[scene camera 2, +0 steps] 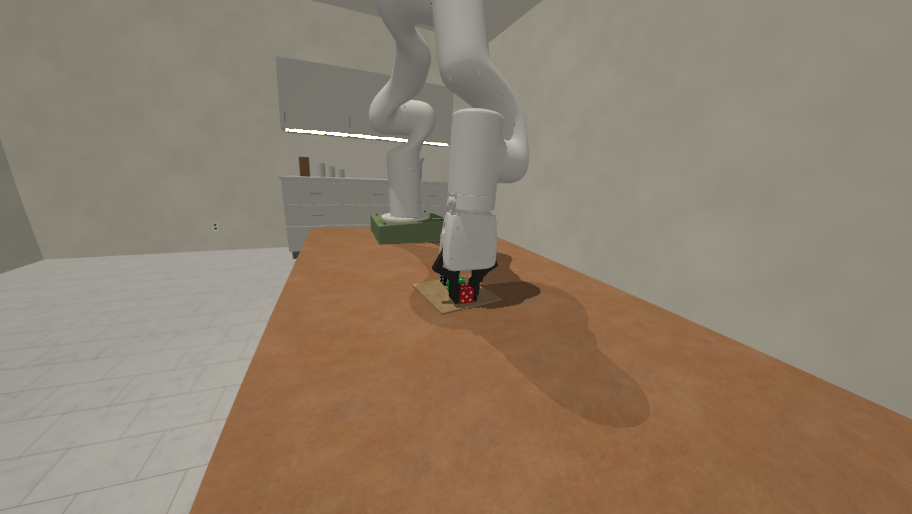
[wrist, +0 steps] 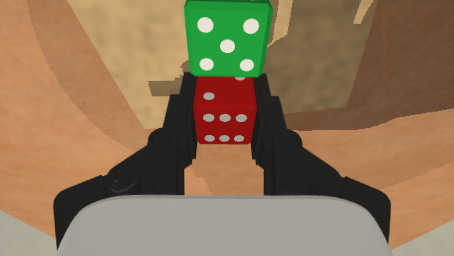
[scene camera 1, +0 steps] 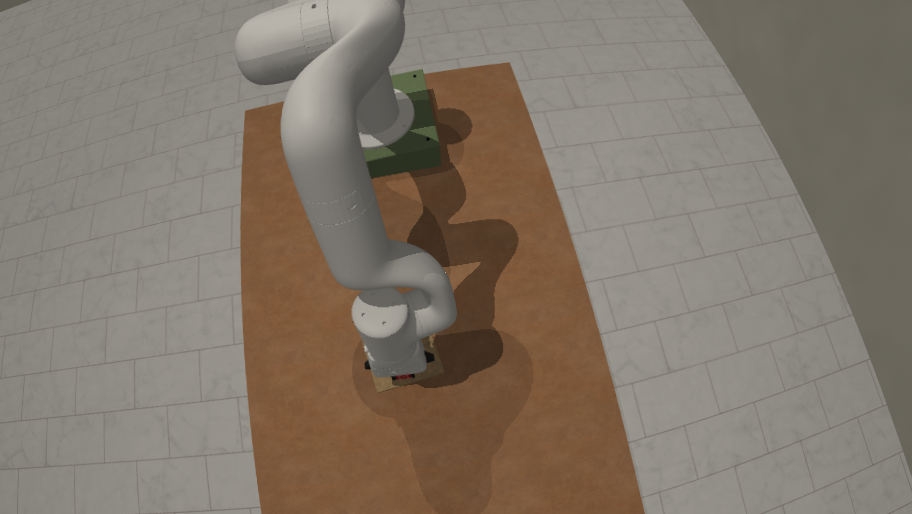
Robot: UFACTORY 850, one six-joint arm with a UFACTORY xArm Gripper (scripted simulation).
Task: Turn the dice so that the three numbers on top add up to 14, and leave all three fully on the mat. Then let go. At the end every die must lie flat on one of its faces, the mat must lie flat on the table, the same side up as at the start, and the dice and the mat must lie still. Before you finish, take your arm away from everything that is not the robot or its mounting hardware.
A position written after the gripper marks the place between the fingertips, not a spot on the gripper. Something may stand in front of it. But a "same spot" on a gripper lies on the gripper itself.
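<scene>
The wrist view shows the gripper [224,92], which scene camera 1 and scene camera 2 show as well. On the gripper, [scene camera 1: 417,364] and [scene camera 2: 492,240] are the same spot.
</scene>
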